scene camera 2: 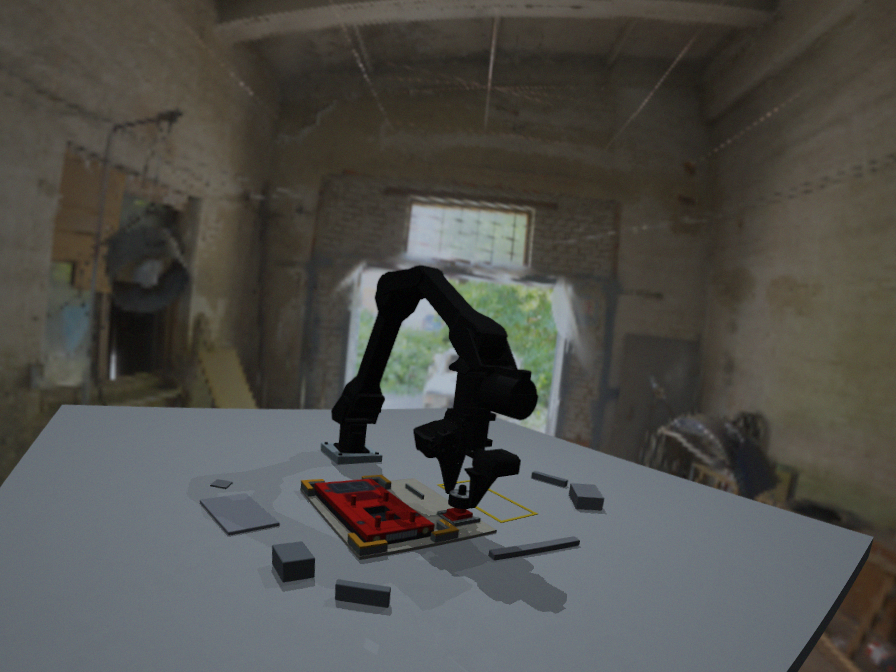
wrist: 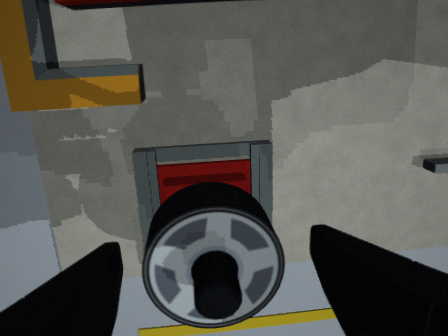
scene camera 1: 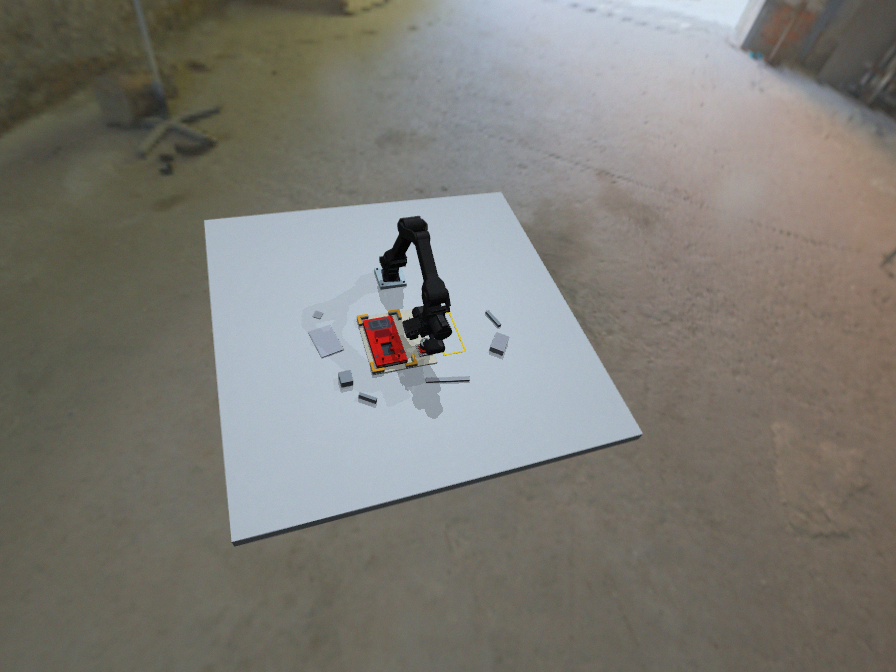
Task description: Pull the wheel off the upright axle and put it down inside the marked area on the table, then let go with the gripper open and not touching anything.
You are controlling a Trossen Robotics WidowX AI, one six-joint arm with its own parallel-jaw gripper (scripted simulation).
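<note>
There's a wheel here, and an upright axle, plus a flat plate and a long bar. As for the gripper, it's open and holding nothing, and you'd see it in the wrist view and in scene camera 1 too.
</note>
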